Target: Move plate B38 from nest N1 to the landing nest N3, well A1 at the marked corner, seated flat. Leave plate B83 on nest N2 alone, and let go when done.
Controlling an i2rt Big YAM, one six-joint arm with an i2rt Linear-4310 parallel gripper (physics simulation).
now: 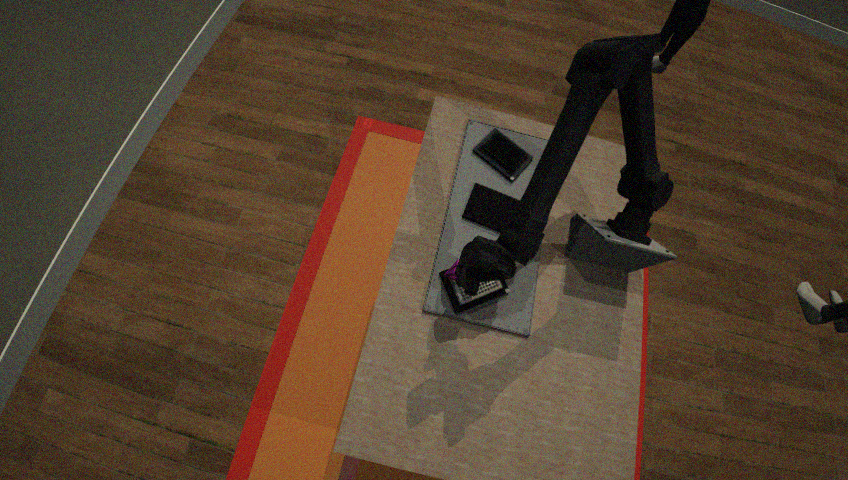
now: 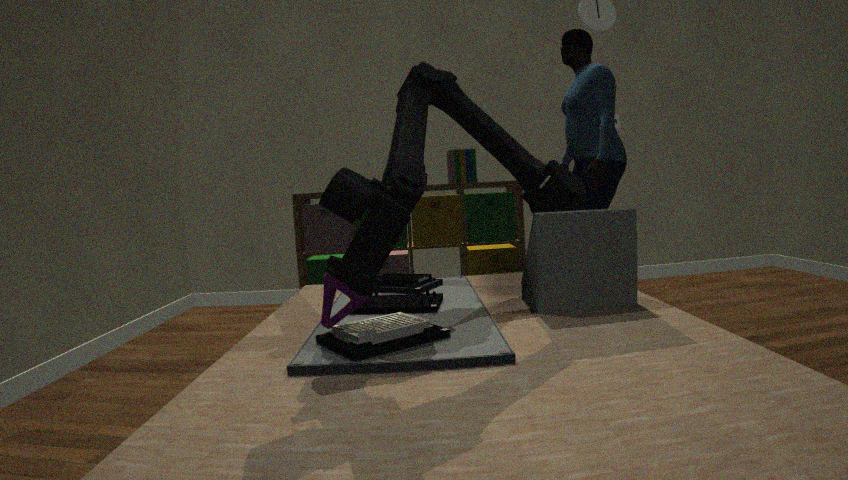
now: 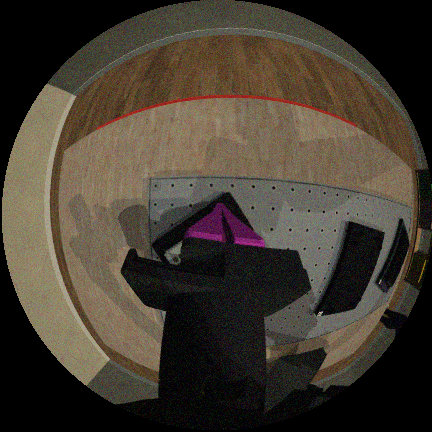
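A light plate with wells (image 1: 483, 289) (image 2: 380, 325) (image 3: 175, 253) sits in a black nest (image 1: 461, 304) (image 2: 410, 346) at the near end of the grey board. Its label and marked corner cannot be read. My gripper (image 1: 451, 273) (image 2: 328, 324) (image 3: 218, 207) is shut and empty, its magenta fingertips together low at one side of this plate; contact cannot be told. A flat black block (image 1: 490, 206) (image 2: 404, 303) (image 3: 352, 270), plate or nest unclear, is in the middle. A dark rimmed nest (image 1: 502, 154) (image 3: 393, 256) is at the far end. The nest numbers are unreadable.
The grey perforated board (image 1: 455, 243) (image 2: 476, 347) (image 3: 300, 220) lies on the wooden table (image 1: 505, 392) (image 2: 595, 416). The grey arm mount (image 1: 618, 252) (image 2: 583, 261) stands beside the board. A person (image 2: 590, 113) stands behind the mount, and a shelf unit (image 2: 298, 237) is at the back.
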